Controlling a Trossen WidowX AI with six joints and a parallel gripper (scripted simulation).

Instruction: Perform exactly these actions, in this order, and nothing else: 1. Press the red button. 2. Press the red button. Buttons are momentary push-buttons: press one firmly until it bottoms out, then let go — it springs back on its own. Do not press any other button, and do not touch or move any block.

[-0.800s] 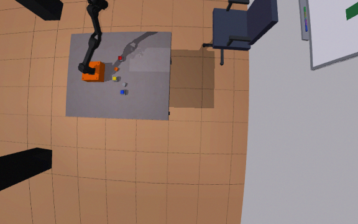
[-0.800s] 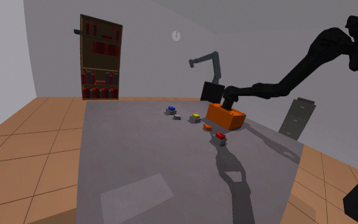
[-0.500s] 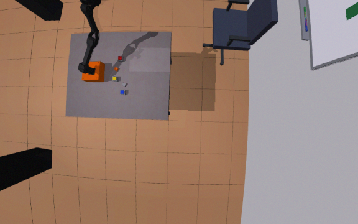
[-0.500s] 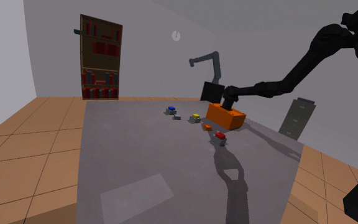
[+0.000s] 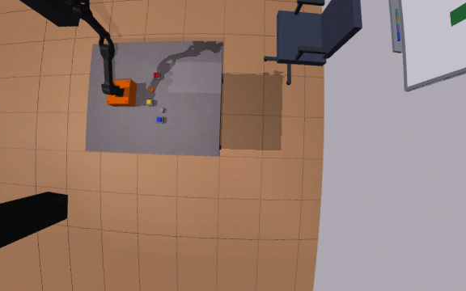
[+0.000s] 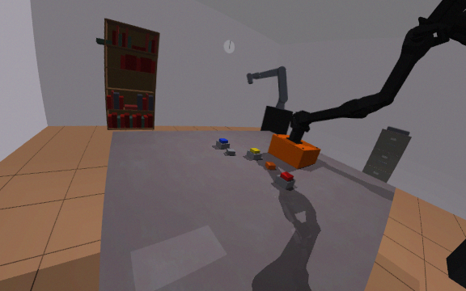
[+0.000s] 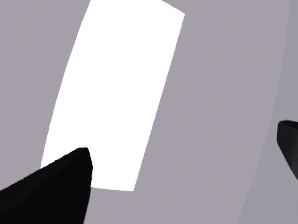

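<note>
Right now the red button is 72 cm below my gripper tip, 27 cm to the right of it and 17 cm ahead of it. Round my gripper tip: grey block: 74 cm below, 53 cm to the right, 23 cm ahead; then orange block: 74 cm below, 38 cm to the right, 13 cm ahead; then yellow button: 72 cm below, 48 cm to the right, 14 cm ahead.
</note>
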